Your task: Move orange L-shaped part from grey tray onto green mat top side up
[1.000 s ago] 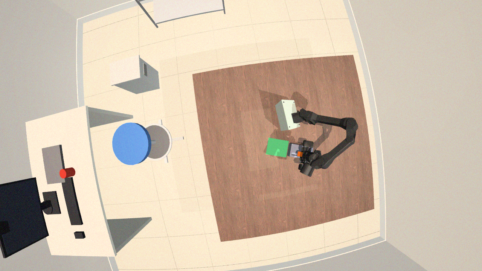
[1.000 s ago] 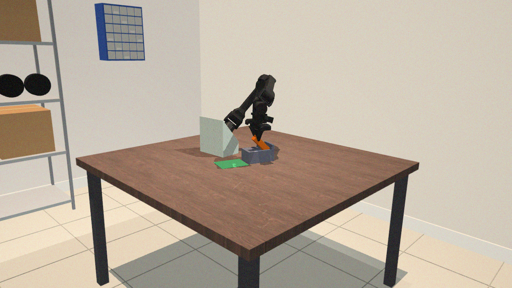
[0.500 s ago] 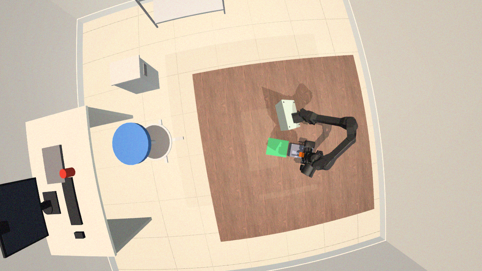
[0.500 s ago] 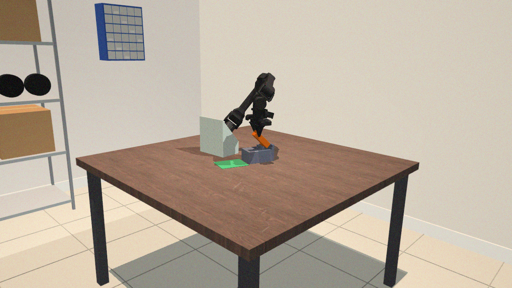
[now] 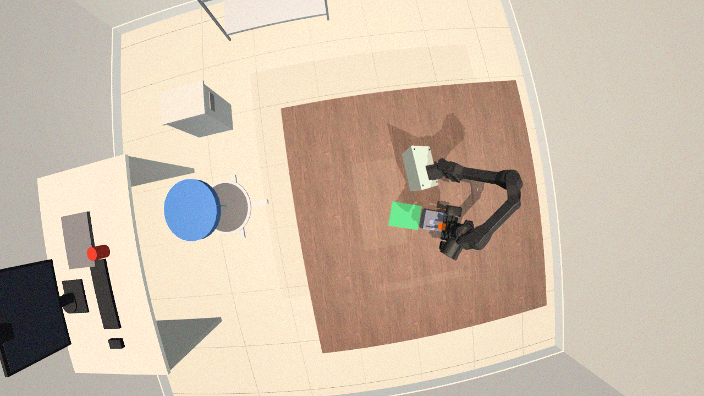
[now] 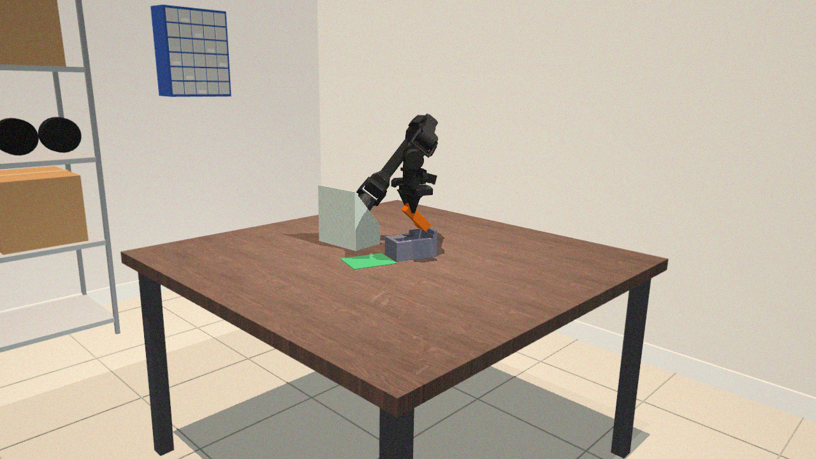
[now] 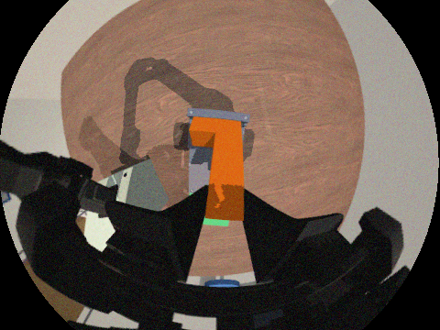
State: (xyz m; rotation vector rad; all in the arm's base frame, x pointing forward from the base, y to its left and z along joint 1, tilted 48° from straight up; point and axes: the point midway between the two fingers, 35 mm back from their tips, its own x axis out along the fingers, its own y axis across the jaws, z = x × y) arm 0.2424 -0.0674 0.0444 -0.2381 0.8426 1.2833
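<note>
My gripper tip is now 17 cm above the green mat, 13 cm to the left of it and 7 cm past it. The rest, counted from my gripper tip: orange L-shaped part (4 cm to the left, 3 cm below).
</note>
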